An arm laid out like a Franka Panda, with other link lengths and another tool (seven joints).
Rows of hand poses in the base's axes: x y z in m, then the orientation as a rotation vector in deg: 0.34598, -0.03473, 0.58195, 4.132, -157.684, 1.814; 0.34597, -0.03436, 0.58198, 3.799, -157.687, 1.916; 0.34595, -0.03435, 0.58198, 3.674, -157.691, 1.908; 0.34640, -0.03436, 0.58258, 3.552, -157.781, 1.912; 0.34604, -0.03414, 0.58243, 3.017, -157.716, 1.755; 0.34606, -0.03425, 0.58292, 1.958, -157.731, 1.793; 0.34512, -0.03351, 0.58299, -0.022, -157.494, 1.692; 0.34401, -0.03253, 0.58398, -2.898, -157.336, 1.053; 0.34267, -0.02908, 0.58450, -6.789, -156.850, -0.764; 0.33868, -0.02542, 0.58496, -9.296, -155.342, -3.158
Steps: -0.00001, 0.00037, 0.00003, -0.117, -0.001, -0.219; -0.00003, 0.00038, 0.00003, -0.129, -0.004, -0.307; 0.00042, 0.00037, 0.00063, -0.146, -0.092, -0.393; 0.00006, 0.00059, 0.00048, -0.112, -0.018, -0.788; 0.00008, 0.00048, 0.00097, -0.284, -0.028, -1.524; -0.00086, 0.00122, 0.00104, -0.494, 0.207, -2.923; -0.00197, 0.00220, 0.00203, -0.447, 0.335, -5.027; -0.00331, 0.00565, 0.00255, 0.278, 0.721, -8.016; -0.00730, 0.00931, 0.00301, 1.581, 2.116, -10.160
